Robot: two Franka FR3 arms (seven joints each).
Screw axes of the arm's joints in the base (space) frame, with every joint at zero. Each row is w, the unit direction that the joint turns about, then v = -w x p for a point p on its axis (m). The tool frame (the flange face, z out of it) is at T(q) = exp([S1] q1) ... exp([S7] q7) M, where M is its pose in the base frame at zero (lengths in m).
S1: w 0 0 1 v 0 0 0
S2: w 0 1 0 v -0.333 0 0
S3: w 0 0 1 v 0 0 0
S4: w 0 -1 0 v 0.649 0 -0.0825
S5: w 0 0 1 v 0 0 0
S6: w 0 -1 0 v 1.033 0 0
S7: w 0 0 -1 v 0 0.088 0
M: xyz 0.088 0 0.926 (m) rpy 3.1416 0 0 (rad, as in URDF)
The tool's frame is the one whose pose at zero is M.
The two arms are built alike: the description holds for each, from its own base.
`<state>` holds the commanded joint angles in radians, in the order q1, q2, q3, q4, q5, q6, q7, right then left.
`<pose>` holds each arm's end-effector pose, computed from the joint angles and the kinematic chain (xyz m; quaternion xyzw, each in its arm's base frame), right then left.
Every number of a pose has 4 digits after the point. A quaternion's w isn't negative.
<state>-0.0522 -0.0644 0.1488 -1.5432 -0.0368 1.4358 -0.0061 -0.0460 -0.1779 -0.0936 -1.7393 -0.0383 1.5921 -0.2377</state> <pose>0.5180 0.0488 0.6601 0.9983 0.0490 -0.0208 0.0240 0.4939 -0.0779 0.6401 0.9986 0.0498 0.0127 0.0135</pose>
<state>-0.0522 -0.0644 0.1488 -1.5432 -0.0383 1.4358 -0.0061 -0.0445 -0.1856 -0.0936 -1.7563 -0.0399 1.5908 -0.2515</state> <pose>0.5181 0.0486 0.6601 0.9983 0.0489 -0.0207 0.0248 0.4912 -0.0770 0.6357 0.9982 0.0576 0.0073 0.0130</pose>
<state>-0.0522 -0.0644 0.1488 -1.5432 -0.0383 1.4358 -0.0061 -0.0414 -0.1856 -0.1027 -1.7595 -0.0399 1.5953 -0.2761</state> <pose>0.5181 0.0486 0.6601 0.9983 0.0489 -0.0207 0.0248 0.4911 -0.0804 0.6345 0.9976 0.0670 0.0078 0.0124</pose>
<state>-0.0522 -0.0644 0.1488 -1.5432 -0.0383 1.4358 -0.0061 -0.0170 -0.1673 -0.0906 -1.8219 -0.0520 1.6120 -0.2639</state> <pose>0.5181 0.0486 0.6601 0.9983 0.0489 -0.0207 0.0248 0.4980 -0.0626 0.5974 0.9964 0.0805 -0.0246 0.0141</pose>
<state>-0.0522 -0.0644 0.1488 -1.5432 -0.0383 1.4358 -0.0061 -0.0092 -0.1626 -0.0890 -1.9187 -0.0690 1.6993 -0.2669</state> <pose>0.5181 0.0486 0.6601 0.9983 0.0489 -0.0207 0.0248 0.5015 -0.0586 0.5565 0.9951 0.0904 -0.0330 0.0212</pose>
